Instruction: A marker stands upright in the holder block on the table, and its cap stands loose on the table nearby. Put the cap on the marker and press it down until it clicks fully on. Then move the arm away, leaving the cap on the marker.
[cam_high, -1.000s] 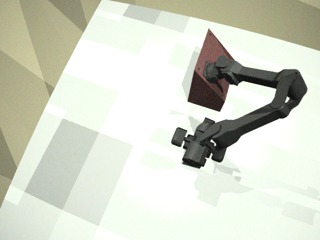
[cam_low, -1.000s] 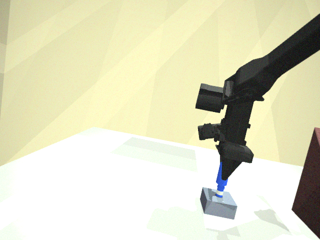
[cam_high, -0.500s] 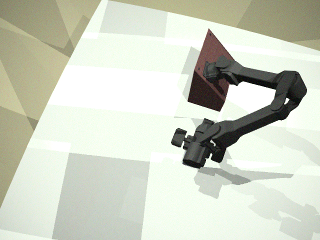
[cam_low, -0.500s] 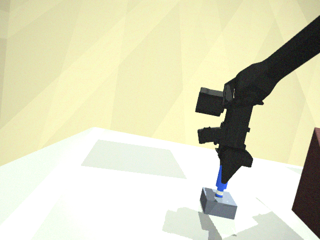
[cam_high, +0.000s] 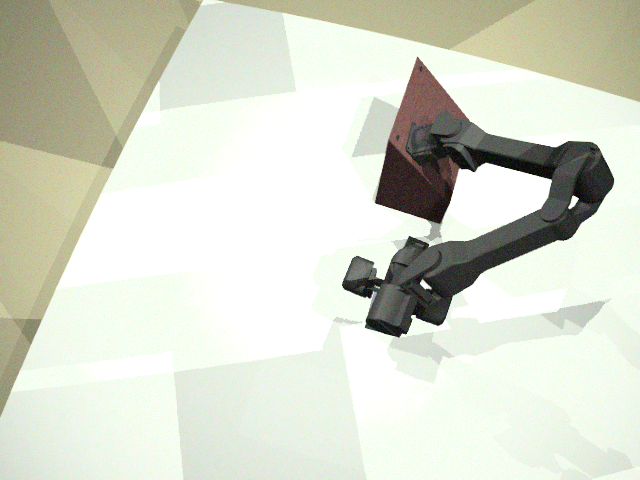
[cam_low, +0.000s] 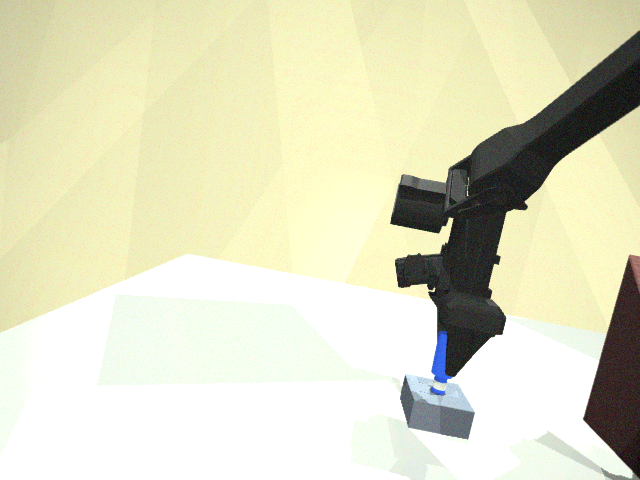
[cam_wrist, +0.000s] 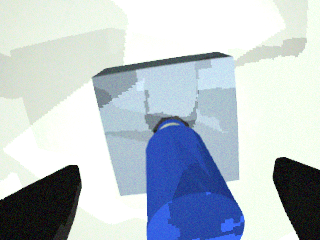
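Now: gripper tip 1 cm below the blue cap. From my gripper tip the other things lie so: grey holder block 6 cm below.
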